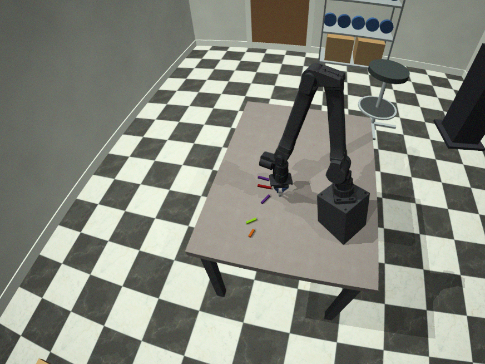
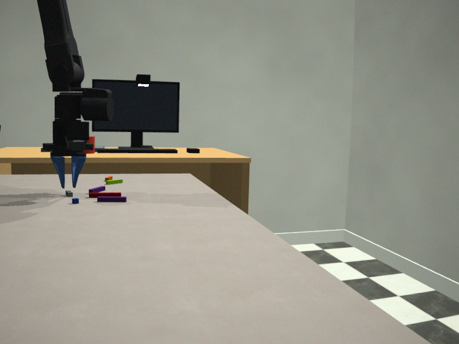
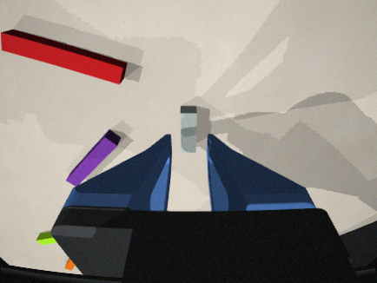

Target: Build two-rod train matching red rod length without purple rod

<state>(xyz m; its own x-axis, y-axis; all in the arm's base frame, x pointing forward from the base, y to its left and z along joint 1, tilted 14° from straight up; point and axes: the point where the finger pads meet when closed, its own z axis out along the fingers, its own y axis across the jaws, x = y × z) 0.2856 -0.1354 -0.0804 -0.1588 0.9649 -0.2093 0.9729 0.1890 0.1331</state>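
Now: the grey rod 2 cm below my hand. The rest, counted from my hand: red rod 8 cm ahead, 4 cm to the right, 2 cm below; blue rod 9 cm to the right, 2 cm below, 1 cm ahead; purple rod 7 cm ahead, 4 cm to the left, 2 cm below.
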